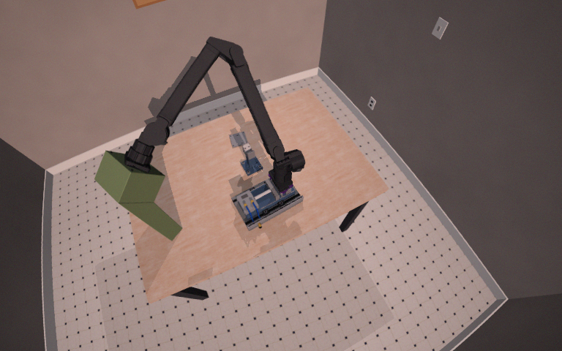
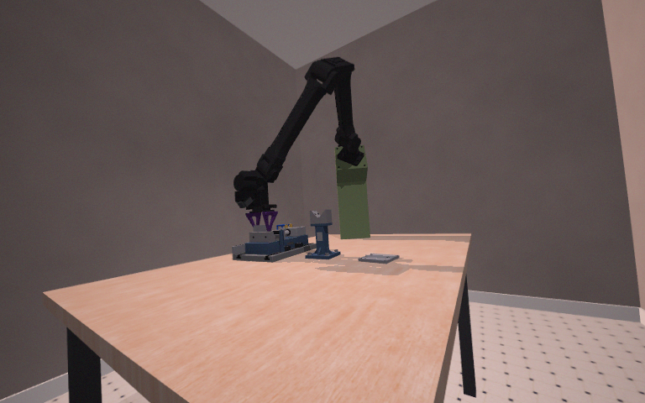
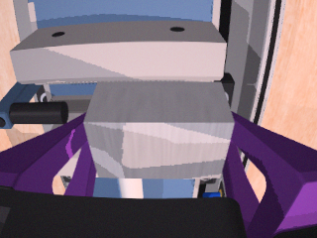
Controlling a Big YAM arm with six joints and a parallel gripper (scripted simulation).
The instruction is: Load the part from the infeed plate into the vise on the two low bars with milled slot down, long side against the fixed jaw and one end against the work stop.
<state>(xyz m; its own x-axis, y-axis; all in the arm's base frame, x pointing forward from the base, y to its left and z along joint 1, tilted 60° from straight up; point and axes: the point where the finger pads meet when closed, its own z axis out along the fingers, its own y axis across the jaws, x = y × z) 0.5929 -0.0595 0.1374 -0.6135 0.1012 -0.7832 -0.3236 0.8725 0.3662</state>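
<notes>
Now: hand 2 cm short of the fixed jaw, 3 cm to the right of it and 3 cm above it. From my hand the other things lie so: work stop rod: 3 cm behind, 6 cm to the left, 1 cm below; then moving jaw: 4 cm behind, 3 cm below; then part: 1 cm below.
</notes>
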